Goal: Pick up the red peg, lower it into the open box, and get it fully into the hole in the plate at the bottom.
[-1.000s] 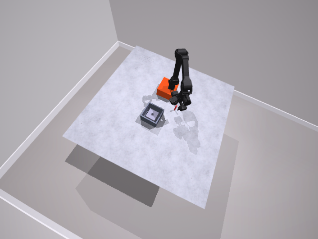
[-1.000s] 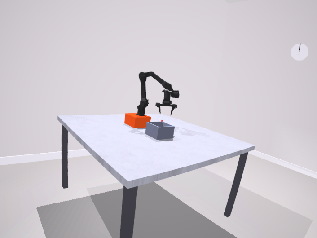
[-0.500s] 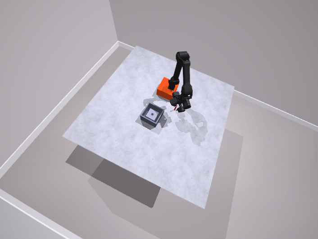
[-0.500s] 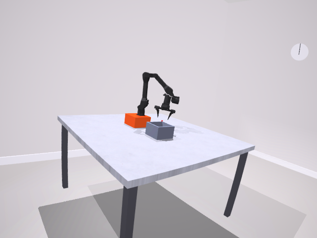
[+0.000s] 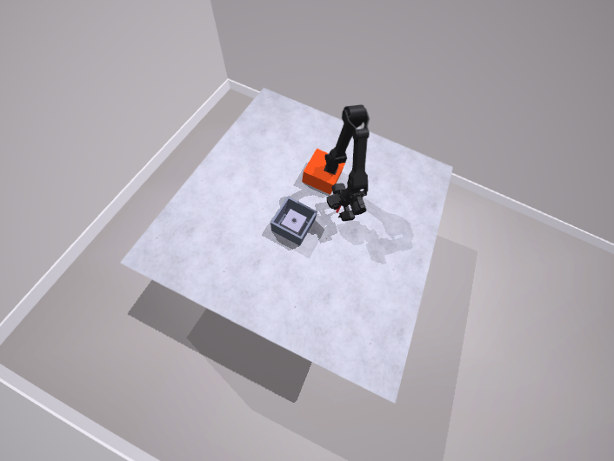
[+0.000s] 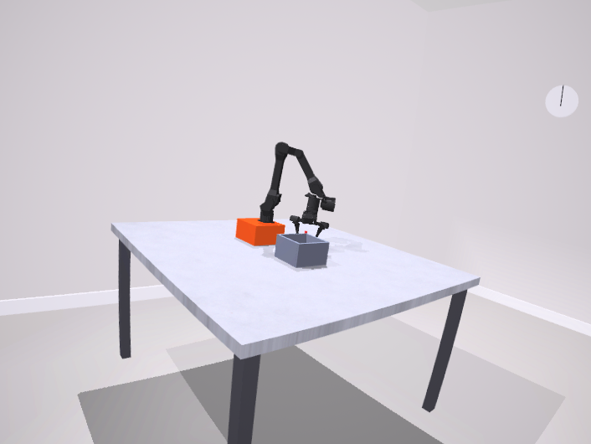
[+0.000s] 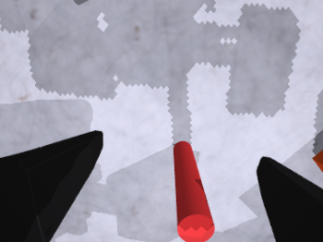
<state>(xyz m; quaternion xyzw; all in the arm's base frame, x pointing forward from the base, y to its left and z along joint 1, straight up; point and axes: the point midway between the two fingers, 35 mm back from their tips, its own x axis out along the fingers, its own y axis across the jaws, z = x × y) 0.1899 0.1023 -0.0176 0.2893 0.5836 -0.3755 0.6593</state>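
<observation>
Right now the red peg is 1 cm to the left of my gripper tip and 1 cm behind it. Also, from my gripper tip: grey box (17 cm to the right, 14 cm ahead, 2 cm below); then pale plate (17 cm to the right, 14 cm ahead).
</observation>
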